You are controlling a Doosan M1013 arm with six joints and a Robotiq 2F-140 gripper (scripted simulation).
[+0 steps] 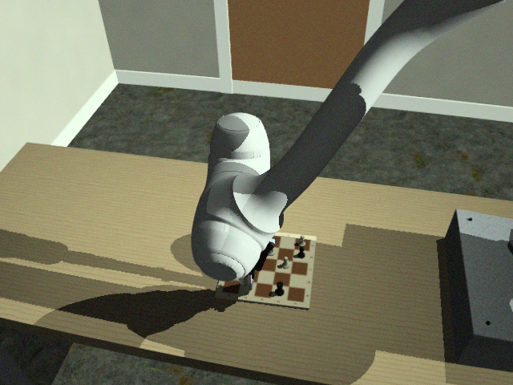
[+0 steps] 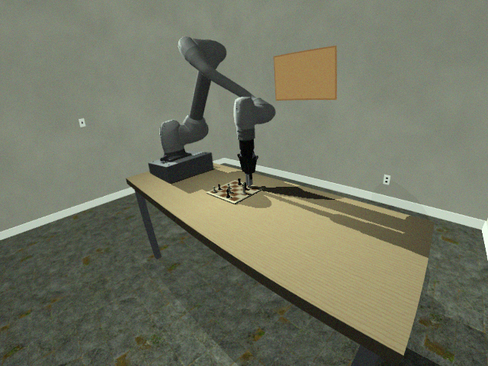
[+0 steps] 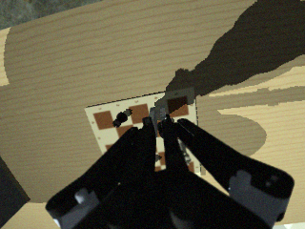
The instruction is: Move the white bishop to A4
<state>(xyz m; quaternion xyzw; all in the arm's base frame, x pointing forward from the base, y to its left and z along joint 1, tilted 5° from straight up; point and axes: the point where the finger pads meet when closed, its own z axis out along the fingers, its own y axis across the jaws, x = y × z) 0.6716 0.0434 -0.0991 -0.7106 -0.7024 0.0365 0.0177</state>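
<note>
Right now my hand is 3 cm above the white bishop. The rest, counted from my hand: chessboard (8 cm to the right, 5 cm below, 4 cm behind); then black pawn (12 cm to the right, 12 cm behind, 3 cm below).
</note>
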